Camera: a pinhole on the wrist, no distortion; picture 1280 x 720 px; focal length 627.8 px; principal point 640.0 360.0 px. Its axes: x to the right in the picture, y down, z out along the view. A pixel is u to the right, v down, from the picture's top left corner.
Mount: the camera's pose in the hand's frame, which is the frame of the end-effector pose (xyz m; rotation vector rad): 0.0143 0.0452 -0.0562 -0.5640 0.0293 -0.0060
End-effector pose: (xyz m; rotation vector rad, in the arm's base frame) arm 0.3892 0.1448 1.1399 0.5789 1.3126 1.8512
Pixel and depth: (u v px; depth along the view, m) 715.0 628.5 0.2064
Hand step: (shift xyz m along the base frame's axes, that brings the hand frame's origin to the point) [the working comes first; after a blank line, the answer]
In the camera's frame: 0.0247 0.0883 0.2064

-0.0512 0.0387 0.2358
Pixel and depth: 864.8 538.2 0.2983
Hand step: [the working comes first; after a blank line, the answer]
In the camera's frame: 0.1068 0.0847 0.2983

-0.0597 0.1438 0.2998
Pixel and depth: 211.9 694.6 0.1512
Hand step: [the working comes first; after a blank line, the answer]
In the camera's frame: -0.1031 0.0806 0.1512

0.0081 -0.0819 0.1989
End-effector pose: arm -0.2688 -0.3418 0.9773 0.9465 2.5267 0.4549
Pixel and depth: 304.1 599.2 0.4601
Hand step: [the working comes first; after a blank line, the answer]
In the camera's frame: -0.2462 0.1753 0.4601

0.5093 0.2079 0.0340
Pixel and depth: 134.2 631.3 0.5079
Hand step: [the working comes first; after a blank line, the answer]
In the camera's frame: -0.4092 0.2195 0.5079

0.6664 0.1483 0.0849
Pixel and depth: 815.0 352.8 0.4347
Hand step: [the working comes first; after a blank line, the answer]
In the camera's frame: 0.1212 -0.0050 0.4347

0.1938 0.3445 -0.1894
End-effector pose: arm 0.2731 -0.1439 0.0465 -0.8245 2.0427 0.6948
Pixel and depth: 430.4 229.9 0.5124
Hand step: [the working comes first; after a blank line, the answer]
In the camera's frame: -0.1711 -0.1062 0.5124

0.0987 0.5009 -0.0688
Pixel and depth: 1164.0 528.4 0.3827
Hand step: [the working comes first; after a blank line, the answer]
In the camera's frame: 0.3194 0.1027 0.3827

-0.3113 0.2501 -0.3334
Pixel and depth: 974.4 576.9 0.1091
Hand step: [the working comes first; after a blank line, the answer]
In the camera's frame: 0.0581 0.0377 0.1091

-0.1290 0.0725 -0.0460
